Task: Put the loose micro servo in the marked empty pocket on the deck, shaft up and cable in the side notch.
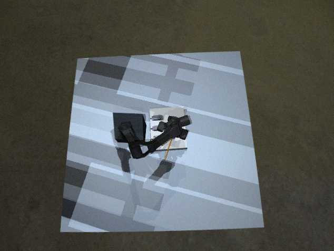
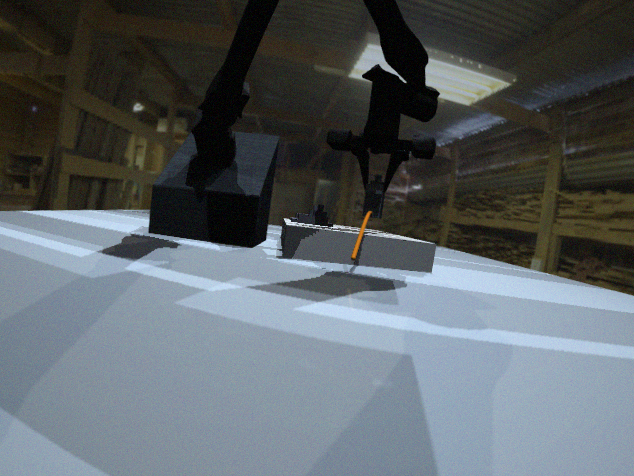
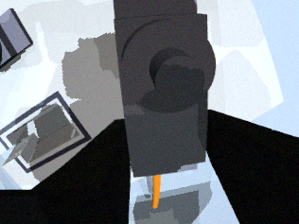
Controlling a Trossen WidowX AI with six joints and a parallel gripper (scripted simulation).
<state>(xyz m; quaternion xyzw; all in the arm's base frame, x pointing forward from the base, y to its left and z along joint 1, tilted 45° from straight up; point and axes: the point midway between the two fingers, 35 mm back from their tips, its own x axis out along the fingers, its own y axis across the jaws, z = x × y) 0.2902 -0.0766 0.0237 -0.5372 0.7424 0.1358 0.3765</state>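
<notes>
My gripper tip is now 100 mm above the white deck, 70 mm to the right of it and 10 mm short of it.
</notes>
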